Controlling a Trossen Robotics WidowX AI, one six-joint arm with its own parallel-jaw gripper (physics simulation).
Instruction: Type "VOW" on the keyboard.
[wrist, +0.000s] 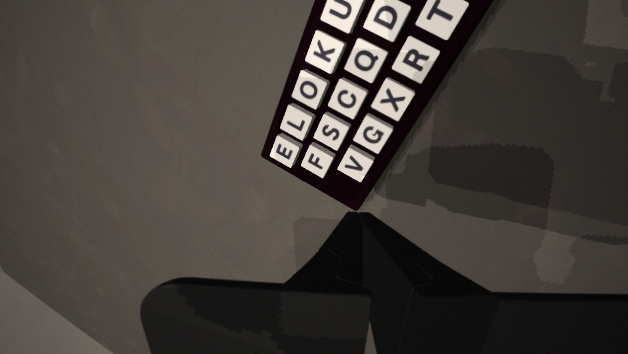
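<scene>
I can see my gripper (356, 223) here, and with it a V key (356, 162), an F key (318, 159) and an E key (286, 150). There's a G key (373, 133) too, and an L key (297, 121), an X key (393, 98) and an O key (310, 89), as well as a K key (325, 52).
</scene>
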